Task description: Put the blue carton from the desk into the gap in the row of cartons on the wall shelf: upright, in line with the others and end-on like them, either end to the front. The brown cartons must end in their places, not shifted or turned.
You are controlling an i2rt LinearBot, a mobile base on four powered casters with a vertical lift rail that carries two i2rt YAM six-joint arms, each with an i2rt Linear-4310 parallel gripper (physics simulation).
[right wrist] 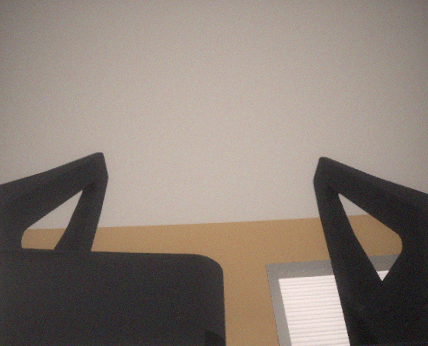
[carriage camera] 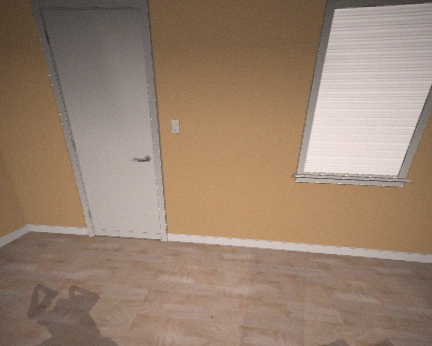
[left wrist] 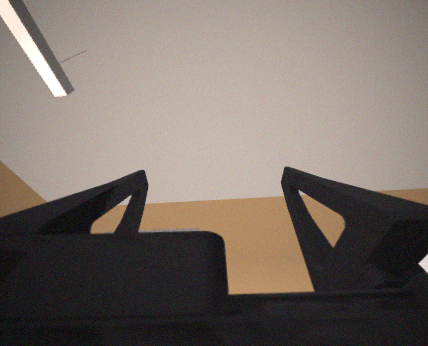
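Note:
The blue carton, the desk, the wall shelf and the brown cartons do not show in any of the three views. My left gripper (left wrist: 214,176) is open and empty, its two black fingers wide apart in front of the ceiling and the top of the orange wall. My right gripper (right wrist: 211,166) is open and empty too, its fingers wide apart in front of the ceiling, with part of the window low between and behind them. Neither gripper shows in the carriage camera view.
A grey door (carriage camera: 112,130) stands at the left of the orange wall (carriage camera: 230,125). A light switch (carriage camera: 175,126) is beside it. A window with a white blind (carriage camera: 370,95) (right wrist: 312,310) is at the right. A shadow of the robot lies on the wooden floor (carriage camera: 210,290). A ceiling lamp (left wrist: 37,55) shows at upper left.

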